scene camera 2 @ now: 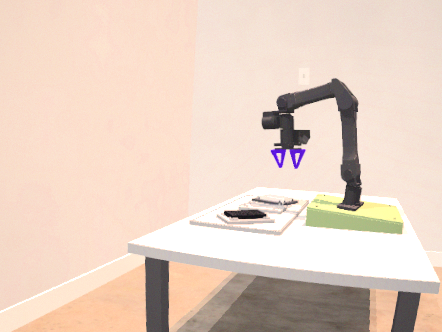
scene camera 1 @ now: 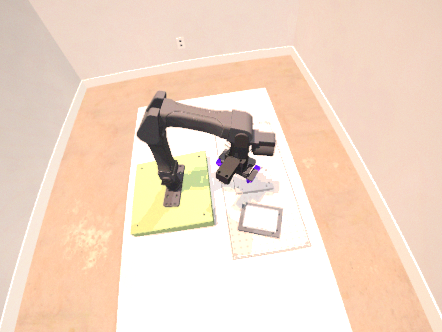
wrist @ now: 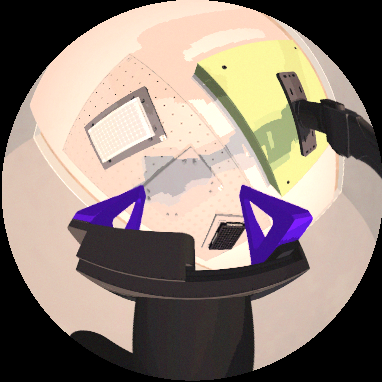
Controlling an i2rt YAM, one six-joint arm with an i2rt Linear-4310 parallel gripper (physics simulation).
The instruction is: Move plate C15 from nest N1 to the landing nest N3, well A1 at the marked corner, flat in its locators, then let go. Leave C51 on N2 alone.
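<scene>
A white plate [scene camera 1: 261,218] [scene camera 2: 274,200] [wrist: 122,130] lies in a dark grey nest [scene camera 1: 260,233] [wrist: 154,112]. A black plate [scene camera 2: 245,214] [wrist: 227,236] lies in a light nest [scene camera 2: 255,221] at the other end of the board; the arm hides it in scene camera 1. Between them is an empty pale nest [scene camera 1: 254,188] [wrist: 182,170] with small locators. No labels are readable, so I cannot tell which plate is C15 or C51. Corner marks are too small to tell. My gripper [scene camera 1: 235,171] [scene camera 2: 289,167] [wrist: 191,189] is open and empty, high above the board near the middle nest.
The nests stand on a perforated board [scene camera 1: 242,245] [wrist: 120,75] on the white table [scene camera 1: 170,280] [scene camera 2: 325,252]. The arm's base is on a yellow-green block [scene camera 1: 192,215] [scene camera 2: 350,222] [wrist: 240,75] beside the board. The arm spans from the block over the board.
</scene>
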